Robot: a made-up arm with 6 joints. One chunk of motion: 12 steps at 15 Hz.
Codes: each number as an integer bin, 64 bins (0 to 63) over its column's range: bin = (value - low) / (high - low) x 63, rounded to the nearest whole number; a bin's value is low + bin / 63 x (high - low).
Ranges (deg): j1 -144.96..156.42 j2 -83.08..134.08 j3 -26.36..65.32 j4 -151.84..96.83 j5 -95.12..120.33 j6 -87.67..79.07
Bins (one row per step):
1: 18 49 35 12 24 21
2: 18 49 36 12 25 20
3: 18 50 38 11 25 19
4: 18 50 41 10 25 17
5: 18 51 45 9 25 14
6: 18 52 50 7 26 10
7: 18 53 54 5 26 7
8: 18 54 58 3 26 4
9: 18 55 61 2 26 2
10: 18 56 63 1 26 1
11: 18 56 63 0 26 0
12: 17 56 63 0 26 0
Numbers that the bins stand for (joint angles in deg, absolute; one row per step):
1: -58.85 85.82 24.57 -104.47 -13.04 -32.09
2: -58.85 85.82 26.03 -104.47 -9.62 -34.74
3: -58.85 89.27 28.94 -108.42 -9.62 -37.38
4: -58.85 89.27 33.30 -112.37 -9.62 -42.68
5: -58.85 92.72 39.13 -116.32 -9.62 -50.62
6: -58.85 96.16 46.40 -124.21 -6.20 -61.20
7: -58.85 99.61 52.22 -132.10 -6.20 -69.14
8: -58.85 103.06 58.04 -140.00 -6.20 -77.08
9: -58.85 106.50 62.41 -143.95 -6.20 -82.38
10: -58.85 109.95 65.32 -147.89 -6.20 -85.02
11: -58.85 109.95 65.32 -151.84 -6.20 -87.67
12: -63.64 109.95 65.32 -151.84 -6.20 -87.67

